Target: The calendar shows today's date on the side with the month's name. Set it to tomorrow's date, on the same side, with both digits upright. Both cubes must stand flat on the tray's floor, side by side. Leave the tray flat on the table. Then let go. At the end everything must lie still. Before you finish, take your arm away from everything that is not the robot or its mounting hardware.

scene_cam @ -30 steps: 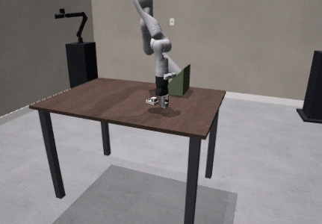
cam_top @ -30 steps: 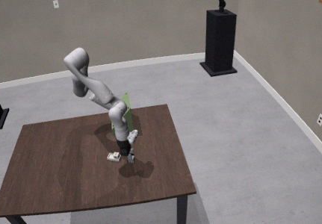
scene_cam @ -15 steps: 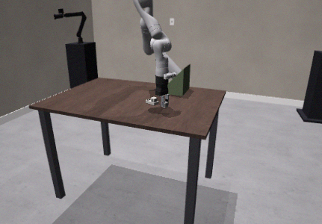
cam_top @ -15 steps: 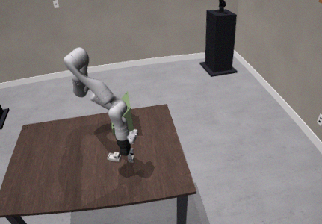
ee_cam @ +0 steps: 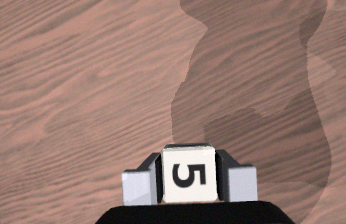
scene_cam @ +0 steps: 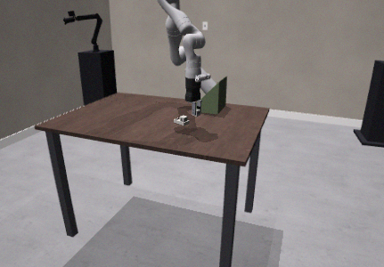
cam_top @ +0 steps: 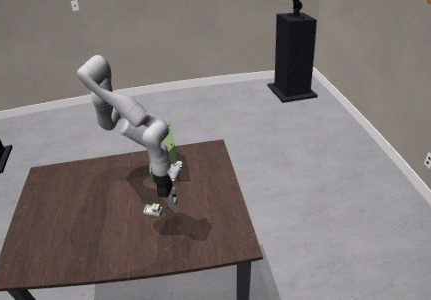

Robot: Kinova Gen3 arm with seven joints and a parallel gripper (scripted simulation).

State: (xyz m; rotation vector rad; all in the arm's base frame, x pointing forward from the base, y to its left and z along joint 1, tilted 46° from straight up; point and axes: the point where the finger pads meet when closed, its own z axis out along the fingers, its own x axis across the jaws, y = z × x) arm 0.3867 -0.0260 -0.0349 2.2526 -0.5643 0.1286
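Right now the white cube is 30 mm behind my hand, 80 mm to the right of it and 60 mm below it. From my hand the other things lie so: white calendar tray (40 mm behind, 90 mm to the right, 80 mm below); digit cube (10 mm below).
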